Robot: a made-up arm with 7 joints. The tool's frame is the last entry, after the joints. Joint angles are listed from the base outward.
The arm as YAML. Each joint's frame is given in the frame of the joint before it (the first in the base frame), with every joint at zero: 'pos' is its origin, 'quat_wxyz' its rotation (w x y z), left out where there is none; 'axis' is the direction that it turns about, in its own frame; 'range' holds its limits. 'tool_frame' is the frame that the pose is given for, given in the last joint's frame.
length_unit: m
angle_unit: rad
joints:
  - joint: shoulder
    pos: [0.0, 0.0, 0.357]
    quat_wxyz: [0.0, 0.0, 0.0, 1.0]
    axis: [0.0, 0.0, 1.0]
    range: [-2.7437, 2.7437]
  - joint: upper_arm
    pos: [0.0, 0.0, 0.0]
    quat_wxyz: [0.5, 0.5, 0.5, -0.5]
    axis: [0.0, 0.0, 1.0]
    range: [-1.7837, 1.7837]
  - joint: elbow
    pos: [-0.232, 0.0, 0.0]
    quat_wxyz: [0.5, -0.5, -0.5, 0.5]
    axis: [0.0, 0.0, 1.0]
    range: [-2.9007, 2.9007]
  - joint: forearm
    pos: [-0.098, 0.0, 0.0]
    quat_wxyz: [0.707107, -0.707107, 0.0, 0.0]
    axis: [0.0, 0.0, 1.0]
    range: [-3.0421, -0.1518]
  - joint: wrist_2
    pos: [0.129, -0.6, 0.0]
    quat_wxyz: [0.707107, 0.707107, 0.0, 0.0]
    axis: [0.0, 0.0, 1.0]
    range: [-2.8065, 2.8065]
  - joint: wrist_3
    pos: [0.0, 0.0, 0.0]
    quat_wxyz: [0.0, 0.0, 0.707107, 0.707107]
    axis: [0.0, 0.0, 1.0]
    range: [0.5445, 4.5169]
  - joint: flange
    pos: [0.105, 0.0, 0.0]
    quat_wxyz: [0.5, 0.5, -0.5, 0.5]
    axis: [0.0, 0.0, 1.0]
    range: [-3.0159, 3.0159]
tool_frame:
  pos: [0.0, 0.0, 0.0]
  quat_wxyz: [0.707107, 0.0, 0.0, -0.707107]
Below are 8 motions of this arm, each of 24 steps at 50 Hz.
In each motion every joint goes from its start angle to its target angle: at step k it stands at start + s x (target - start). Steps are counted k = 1, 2, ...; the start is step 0. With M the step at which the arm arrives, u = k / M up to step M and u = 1 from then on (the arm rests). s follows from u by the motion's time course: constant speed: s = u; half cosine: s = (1 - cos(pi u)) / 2; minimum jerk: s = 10 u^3 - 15 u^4 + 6 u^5.
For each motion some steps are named. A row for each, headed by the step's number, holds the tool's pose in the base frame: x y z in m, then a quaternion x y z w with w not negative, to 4 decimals.
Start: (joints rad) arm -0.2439 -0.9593 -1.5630 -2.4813 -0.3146 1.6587 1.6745
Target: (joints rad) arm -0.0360 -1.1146 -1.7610 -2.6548 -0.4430 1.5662 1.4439
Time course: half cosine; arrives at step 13
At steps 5, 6, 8, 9, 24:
5: 0.1024 -0.6364 0.1854 -0.1768 0.8675 0.3283 0.3293
6: 0.1251 -0.6226 0.1720 -0.2053 0.8543 0.3409 0.3345
8: 0.1711 -0.5910 0.1473 -0.2628 0.8236 0.3654 0.3452
9: 0.1917 -0.5752 0.1372 -0.2883 0.8081 0.3760 0.3501
24: 0.2326 -0.5403 0.1191 -0.3391 0.7735 0.3965 0.3600

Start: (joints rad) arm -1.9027 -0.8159 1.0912 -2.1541 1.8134 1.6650 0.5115
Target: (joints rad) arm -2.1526 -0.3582 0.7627 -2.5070 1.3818 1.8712 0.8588
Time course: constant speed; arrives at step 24
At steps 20, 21, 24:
20: 0.1249 -0.6742 0.3499 -0.1451 0.8595 -0.0624 0.4862
21: 0.1055 -0.6736 0.3342 -0.1231 0.8646 -0.0546 0.4841
24: 0.0497 -0.6660 0.2860 -0.0577 0.8762 -0.0291 0.4775

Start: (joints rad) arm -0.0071 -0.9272 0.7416 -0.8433 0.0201 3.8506 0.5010
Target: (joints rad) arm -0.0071 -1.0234 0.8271 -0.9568 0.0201 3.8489 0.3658
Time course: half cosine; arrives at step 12
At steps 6, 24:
6: -0.4457 0.2738 0.9906 0.2953 -0.2789 -0.7644 0.5008
24: -0.4574 0.3056 0.9654 0.2919 -0.2952 -0.7742 0.4777

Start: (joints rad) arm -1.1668 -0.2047 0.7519 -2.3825 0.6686 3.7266 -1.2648
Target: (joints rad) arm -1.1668 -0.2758 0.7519 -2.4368 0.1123 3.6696 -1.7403
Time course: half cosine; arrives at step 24
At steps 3, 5, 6, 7, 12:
3: 0.5395 -0.2915 0.4320 0.7462 0.0466 0.4381 0.4992
5: 0.5411 -0.2895 0.4333 0.7422 0.0768 0.4283 0.5097
6: 0.5422 -0.2880 0.4342 0.7390 0.0966 0.4217 0.5164
7: 0.5434 -0.2864 0.4351 0.7349 0.1191 0.4138 0.5239
12: 0.5506 -0.2750 0.4393 0.6970 0.2553 0.3597 0.5654

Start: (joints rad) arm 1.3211 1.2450 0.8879 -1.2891 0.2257 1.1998 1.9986
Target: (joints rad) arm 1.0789 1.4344 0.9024 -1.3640 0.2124 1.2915 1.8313
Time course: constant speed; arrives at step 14
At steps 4, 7, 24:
4: -0.3673 0.7628 0.0449 0.7211 0.0758 -0.3201 0.6097
7: -0.3391 0.7628 0.0171 0.7090 0.0669 -0.3527 0.6070
24: -0.2793 0.7552 -0.0424 0.6796 0.0470 -0.4292 0.5931

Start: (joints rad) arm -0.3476 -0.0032 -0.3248 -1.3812 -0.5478 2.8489 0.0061
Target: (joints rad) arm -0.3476 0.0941 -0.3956 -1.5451 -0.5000 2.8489 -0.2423
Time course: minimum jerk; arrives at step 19
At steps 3, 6, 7, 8, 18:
3: 0.5621 -0.3827 0.9161 0.7227 -0.1043 0.5304 0.4307
6: 0.5713 -0.3971 0.8917 0.7375 -0.0945 0.5080 0.4349
7: 0.5757 -0.4045 0.8789 0.7449 -0.0892 0.4963 0.4368
8: 0.5803 -0.4126 0.8643 0.7532 -0.0832 0.4831 0.4386
18: 0.6028 -0.4671 0.7561 0.8072 -0.0371 0.3874 0.4439

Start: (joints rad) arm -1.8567 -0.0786 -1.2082 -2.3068 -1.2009 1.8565 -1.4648
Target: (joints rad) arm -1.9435 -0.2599 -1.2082 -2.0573 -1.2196 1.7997 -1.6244
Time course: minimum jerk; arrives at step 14
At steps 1, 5, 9, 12, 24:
1: -0.7100 -0.0912 0.2450 -0.7722 0.3993 0.2548 0.4234
5: -0.7328 -0.0761 0.2954 -0.7716 0.4159 0.2592 0.4056
9: -0.7675 -0.0292 0.4043 -0.7664 0.4523 0.2678 0.3693
12: -0.7764 -0.0022 0.4528 -0.7625 0.4690 0.2713 0.3537
24: -0.7771 0.0009 0.4578 -0.7620 0.4708 0.2717 0.3521

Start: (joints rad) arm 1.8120 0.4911 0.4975 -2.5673 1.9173 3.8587 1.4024
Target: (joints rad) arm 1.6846 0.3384 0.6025 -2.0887 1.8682 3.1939 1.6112
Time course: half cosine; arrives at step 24
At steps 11, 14, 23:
11: -0.2898 0.3944 0.0552 -0.8031 0.5745 0.0936 0.1275
14: -0.3143 0.4467 0.0900 -0.7824 0.5843 0.1924 0.0974
23: -0.3564 0.5387 0.1773 -0.7355 0.5676 0.3681 0.0367

